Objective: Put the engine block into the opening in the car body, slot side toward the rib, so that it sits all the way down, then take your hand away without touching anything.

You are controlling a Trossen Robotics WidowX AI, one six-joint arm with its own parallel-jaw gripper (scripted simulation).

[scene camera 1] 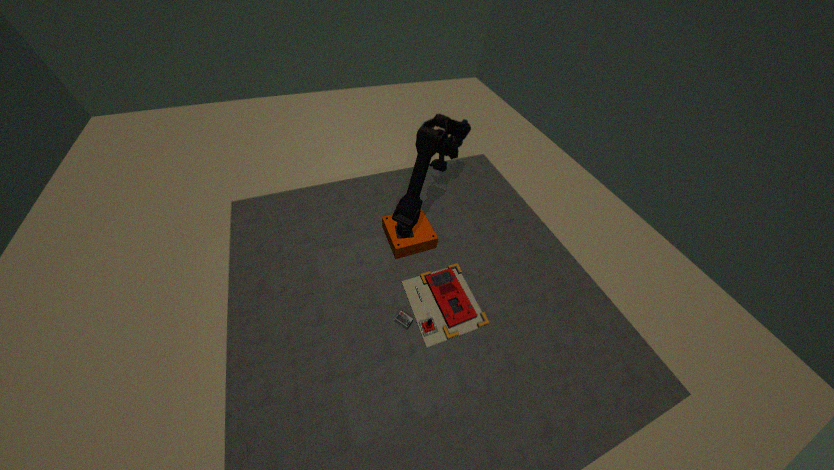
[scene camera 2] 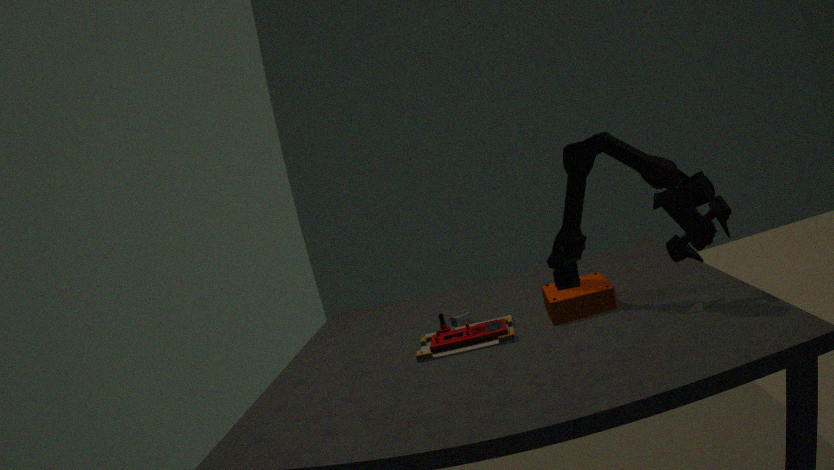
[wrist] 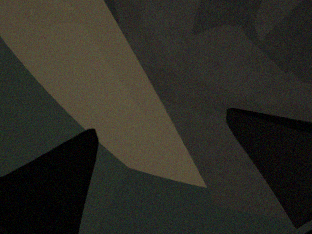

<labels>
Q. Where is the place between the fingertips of the gripper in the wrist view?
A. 163, 125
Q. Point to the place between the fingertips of the gripper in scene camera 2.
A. At 716, 248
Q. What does the gripper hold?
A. Nothing.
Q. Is the gripper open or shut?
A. Open.
</labels>
